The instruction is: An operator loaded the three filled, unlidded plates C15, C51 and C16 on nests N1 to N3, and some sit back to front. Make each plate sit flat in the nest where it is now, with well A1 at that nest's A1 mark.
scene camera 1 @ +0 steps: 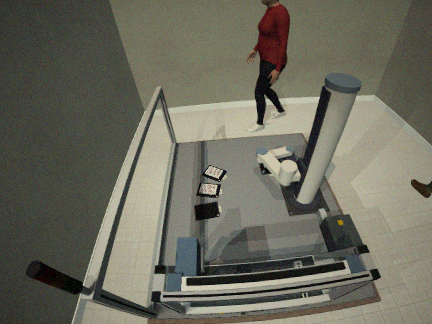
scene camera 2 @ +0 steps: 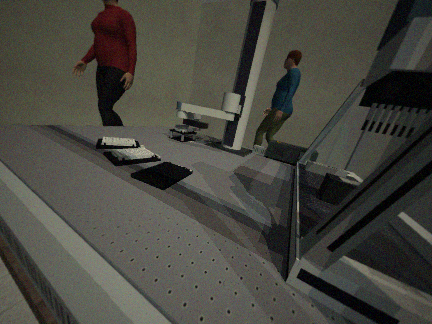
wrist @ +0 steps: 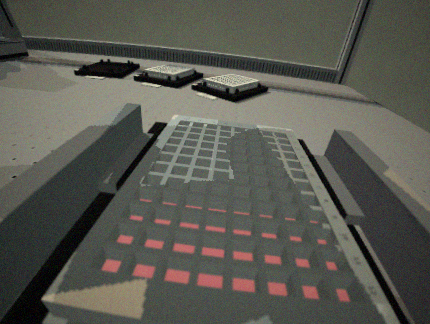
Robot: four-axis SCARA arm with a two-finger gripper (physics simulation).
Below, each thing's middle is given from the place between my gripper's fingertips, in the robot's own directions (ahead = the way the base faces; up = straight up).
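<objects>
So you can picture it, my gripper's sitting 36 cm to the right of the black nest N3 (scene camera 2: pixel 174 173) and 50 cm short of it, and it's 8 cm above it.
</objects>
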